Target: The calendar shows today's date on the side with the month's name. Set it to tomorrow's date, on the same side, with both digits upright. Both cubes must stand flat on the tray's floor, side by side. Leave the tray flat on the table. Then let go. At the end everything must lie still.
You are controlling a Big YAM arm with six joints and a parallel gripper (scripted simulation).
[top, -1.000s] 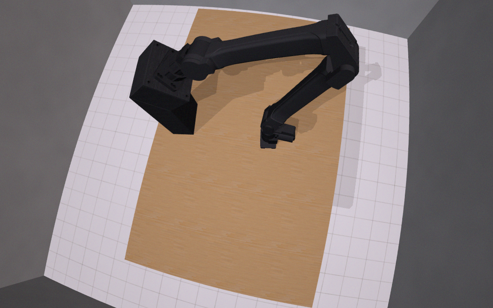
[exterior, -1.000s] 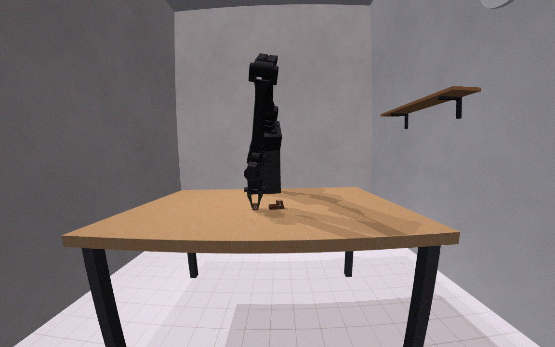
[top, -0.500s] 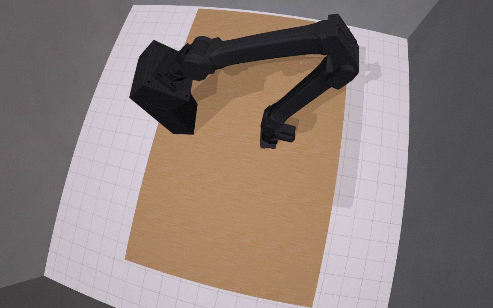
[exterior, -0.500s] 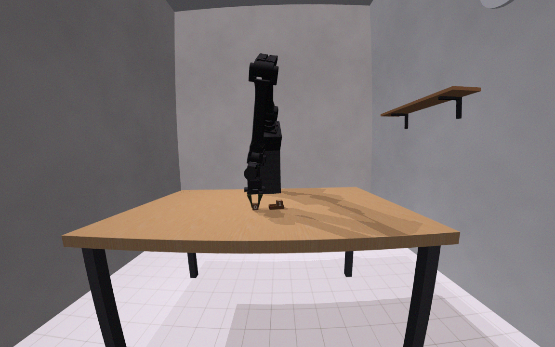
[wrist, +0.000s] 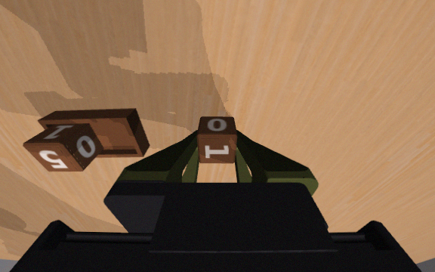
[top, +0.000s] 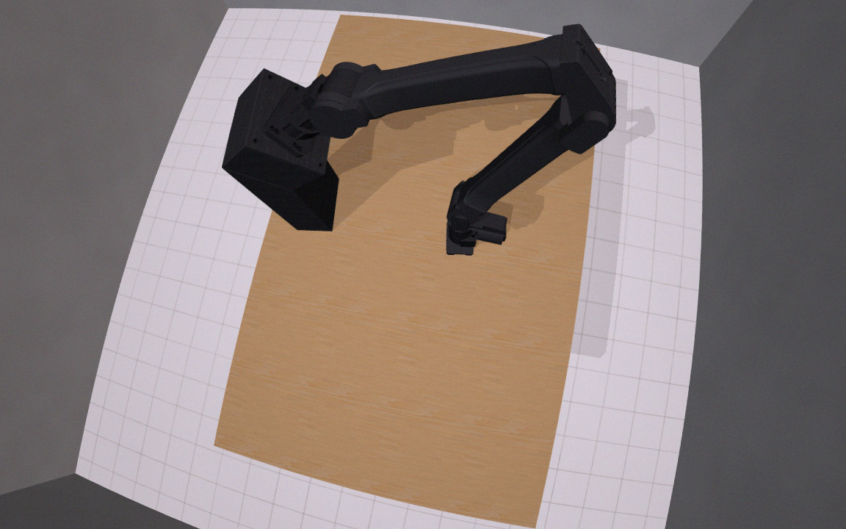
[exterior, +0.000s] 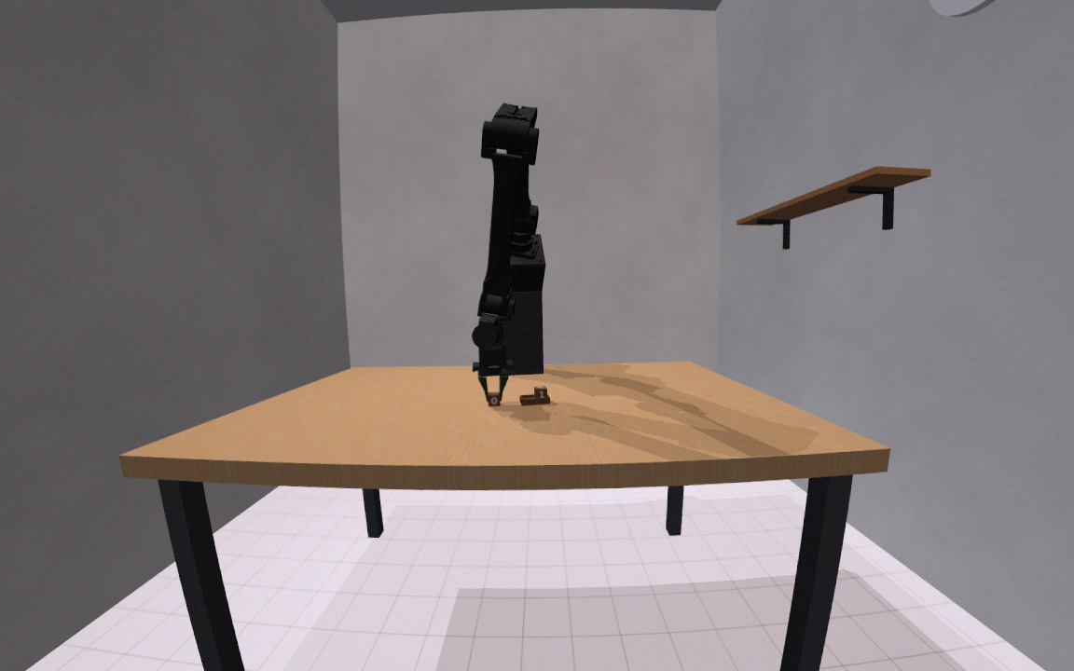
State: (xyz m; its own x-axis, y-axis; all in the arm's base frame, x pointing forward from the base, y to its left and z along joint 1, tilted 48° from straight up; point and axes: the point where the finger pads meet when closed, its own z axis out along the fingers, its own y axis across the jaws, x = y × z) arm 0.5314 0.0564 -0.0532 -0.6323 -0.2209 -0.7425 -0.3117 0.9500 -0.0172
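My gripper is now right at the cube. From my hand the other things lie so: brown calendar tray (5 cm behind, 10 cm to the left, 1 cm below).
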